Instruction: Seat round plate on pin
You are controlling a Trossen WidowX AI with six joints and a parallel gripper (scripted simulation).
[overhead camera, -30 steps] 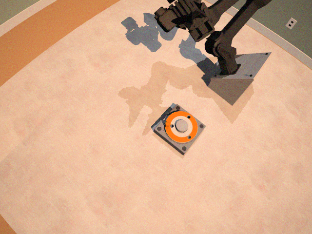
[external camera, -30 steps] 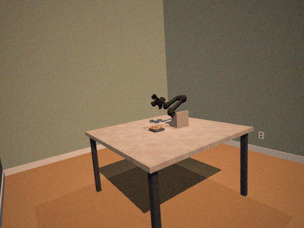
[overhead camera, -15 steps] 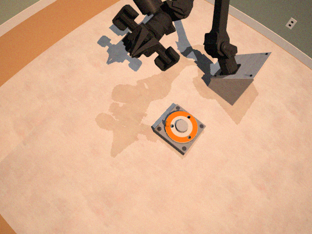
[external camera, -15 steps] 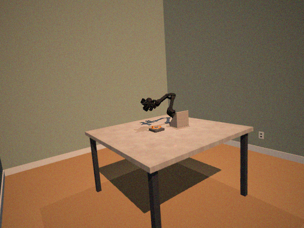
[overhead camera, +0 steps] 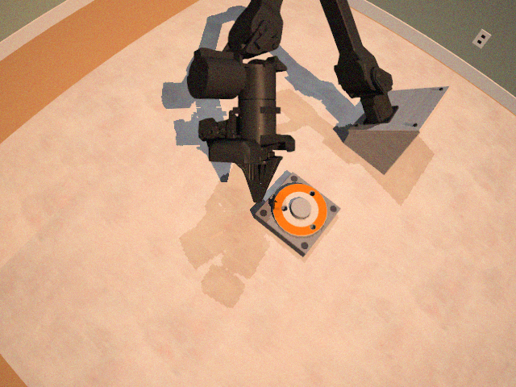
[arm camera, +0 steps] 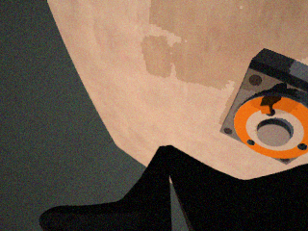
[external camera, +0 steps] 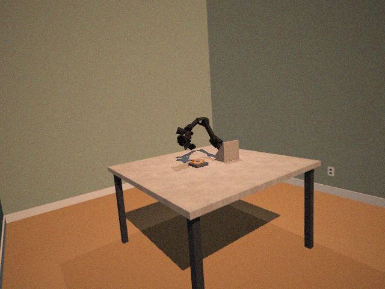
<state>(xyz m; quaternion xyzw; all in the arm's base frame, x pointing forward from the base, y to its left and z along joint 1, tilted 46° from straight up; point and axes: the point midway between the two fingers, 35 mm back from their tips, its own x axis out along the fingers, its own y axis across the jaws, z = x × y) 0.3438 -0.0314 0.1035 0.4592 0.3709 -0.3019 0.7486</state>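
Right now the square grey base is 12 cm below my gripper tip, 9 cm behind it and 5 cm to the left of it.
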